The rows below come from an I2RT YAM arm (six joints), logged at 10 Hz.
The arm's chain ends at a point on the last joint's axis. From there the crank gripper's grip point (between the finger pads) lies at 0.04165 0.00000 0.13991 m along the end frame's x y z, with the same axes.
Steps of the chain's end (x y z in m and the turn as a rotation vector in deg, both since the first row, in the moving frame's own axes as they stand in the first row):
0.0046, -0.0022, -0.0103, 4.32, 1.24, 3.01
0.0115, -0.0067, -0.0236, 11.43, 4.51, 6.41
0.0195, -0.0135, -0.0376, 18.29, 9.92, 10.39
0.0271, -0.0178, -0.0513, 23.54, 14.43, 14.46
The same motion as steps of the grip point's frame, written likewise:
0.0078, -0.0104, -0.0115, 4.32, 1.24, 3.01
0.0236, -0.0288, -0.0296, 11.43, 4.51, 6.41
0.0458, -0.0463, -0.0525, 18.29, 9.92, 10.39
0.0651, -0.0560, -0.0750, 23.54, 14.43, 14.46

